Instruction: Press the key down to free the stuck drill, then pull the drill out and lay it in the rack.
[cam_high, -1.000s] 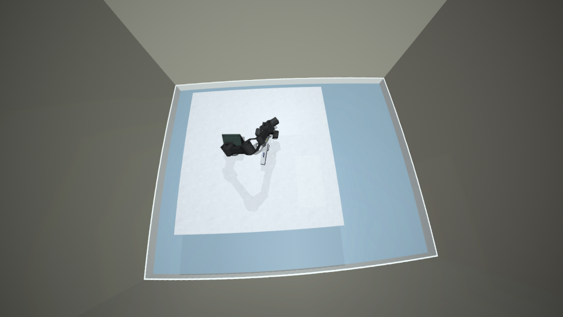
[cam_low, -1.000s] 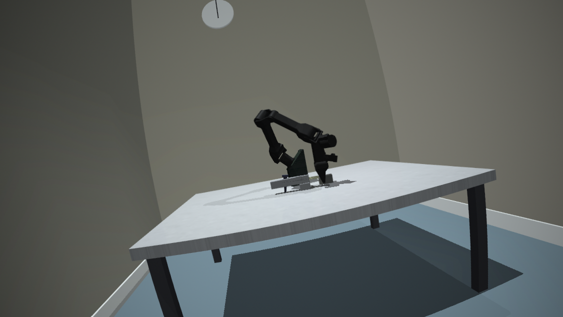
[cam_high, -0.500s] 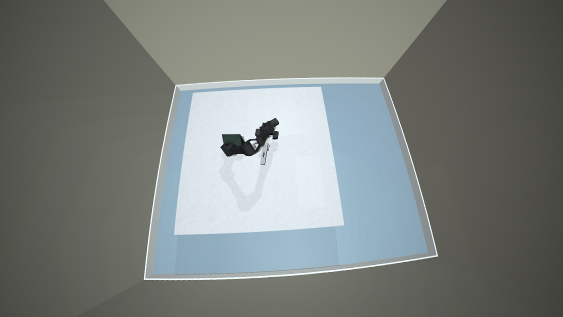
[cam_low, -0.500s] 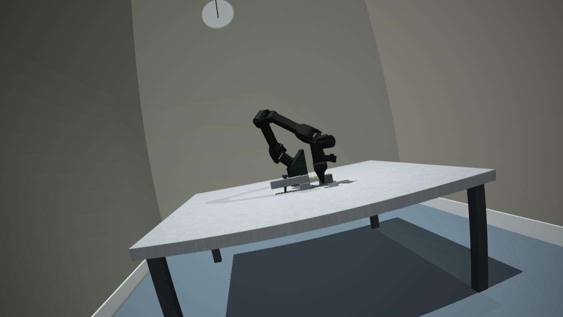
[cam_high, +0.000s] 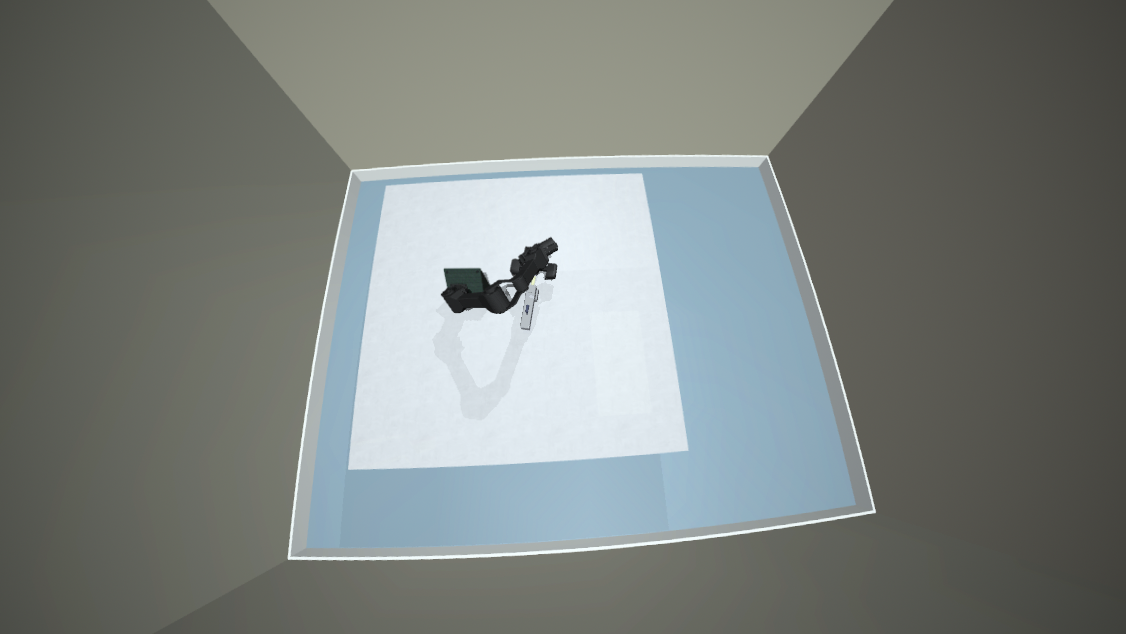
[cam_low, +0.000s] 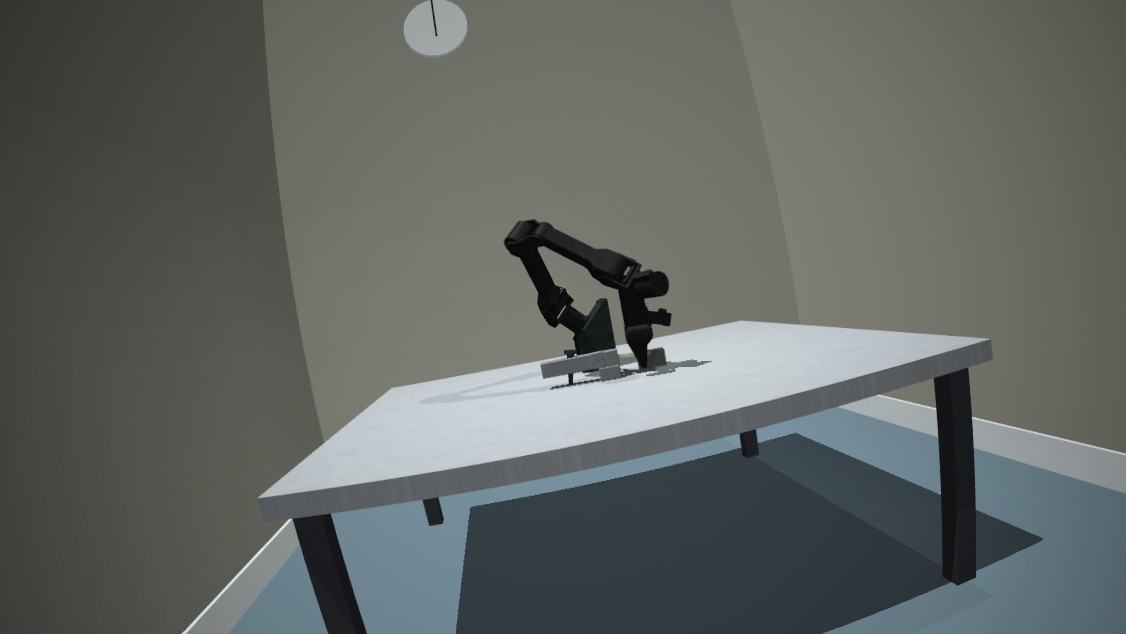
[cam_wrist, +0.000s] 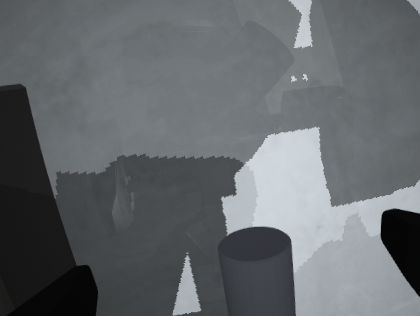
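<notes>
Right now my gripper tip is 1 cm past the drill, 4 cm to the left of it and 3 cm below it. The rest, counted from my gripper tip: grey rack: 7 cm behind, 3 cm to the left; then dark blue key: 2 cm behind, 17 cm to the right, 3 cm above; then long grey fixture: 2 cm behind, 14 cm to the right, 2 cm above.
</notes>
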